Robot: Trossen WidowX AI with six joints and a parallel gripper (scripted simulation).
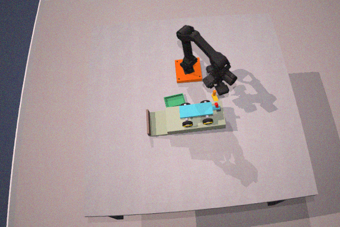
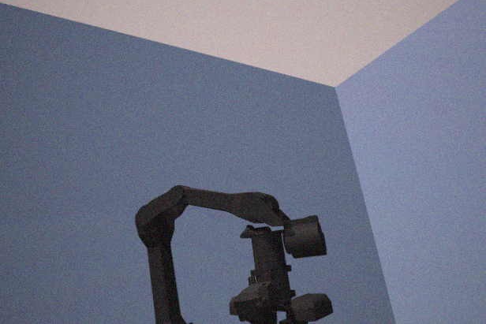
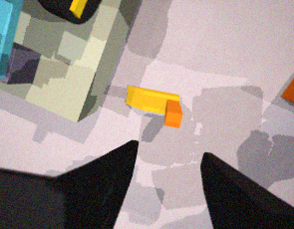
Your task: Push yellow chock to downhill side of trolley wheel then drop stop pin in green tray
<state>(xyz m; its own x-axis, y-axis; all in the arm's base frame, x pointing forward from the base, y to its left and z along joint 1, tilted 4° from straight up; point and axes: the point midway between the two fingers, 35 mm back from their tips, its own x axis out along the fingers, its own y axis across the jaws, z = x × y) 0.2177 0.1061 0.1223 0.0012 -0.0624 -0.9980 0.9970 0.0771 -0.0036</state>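
The yellow chock is 20 mm ahead of my gripper tip and 110 mm below it. The rest, counted from my gripper tip: red-headed stop pin: 120 mm ahead, 30 mm to the right; then green tray: 40 mm behind, 240 mm to the right, 140 mm below; then blue trolley: 120 mm ahead, 150 mm to the right, 10 mm below.
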